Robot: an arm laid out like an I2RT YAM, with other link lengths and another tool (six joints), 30 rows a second.
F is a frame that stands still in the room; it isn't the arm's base.
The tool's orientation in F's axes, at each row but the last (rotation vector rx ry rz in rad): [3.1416 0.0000 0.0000]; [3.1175 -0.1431 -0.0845]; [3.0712 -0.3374 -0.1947]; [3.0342 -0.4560 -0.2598]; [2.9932 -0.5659 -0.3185]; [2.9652 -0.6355 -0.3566]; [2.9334 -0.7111 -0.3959]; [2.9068 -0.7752 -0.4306]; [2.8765 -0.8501 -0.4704]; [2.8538 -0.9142 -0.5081]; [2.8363 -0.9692 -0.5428]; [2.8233 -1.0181 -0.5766]
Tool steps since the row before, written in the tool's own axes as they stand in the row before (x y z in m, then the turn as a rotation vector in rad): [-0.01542 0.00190 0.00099 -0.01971 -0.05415 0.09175]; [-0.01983 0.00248 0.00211 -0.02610 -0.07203 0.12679]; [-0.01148 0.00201 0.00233 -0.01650 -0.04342 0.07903]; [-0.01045 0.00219 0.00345 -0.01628 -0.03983 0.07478]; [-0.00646 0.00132 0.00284 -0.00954 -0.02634 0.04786]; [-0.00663 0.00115 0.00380 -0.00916 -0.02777 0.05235]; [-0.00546 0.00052 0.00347 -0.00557 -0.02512 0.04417]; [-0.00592 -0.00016 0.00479 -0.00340 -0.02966 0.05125]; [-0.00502 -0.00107 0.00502 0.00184 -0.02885 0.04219]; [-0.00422 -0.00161 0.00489 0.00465 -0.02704 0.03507]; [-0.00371 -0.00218 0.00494 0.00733 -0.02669 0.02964]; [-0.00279 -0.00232 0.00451 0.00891 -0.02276 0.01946]
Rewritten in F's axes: [-0.01542 -0.00190 -0.00099 -0.01971 0.05415 -0.09175]; [-0.02006 -0.00068 -0.00100 -0.02636 0.07194 -0.12679]; [-0.01185 0.00048 -0.00082 -0.01697 0.04345 -0.07891]; [-0.01108 0.00089 -0.00157 -0.01704 0.04012 -0.07446]; [-0.00696 0.00105 -0.00140 -0.00981 0.02614 -0.04792]; [-0.00726 0.00156 -0.00215 -0.01001 0.02711 -0.05254]; [-0.00585 0.00195 -0.00202 -0.00586 0.02338 -0.04508]; [-0.00626 0.00298 -0.00315 -0.00401 0.02604 -0.05314]; [-0.00506 0.00357 -0.00363 0.00266 0.02262 -0.04579]; [-0.00402 0.00378 -0.00372 0.00627 0.01948 -0.03955]; [-0.00326 0.00411 -0.00393 0.01000 0.01744 -0.03522]; [-0.00228 0.00377 -0.00376 0.01260 0.01292 -0.02550]
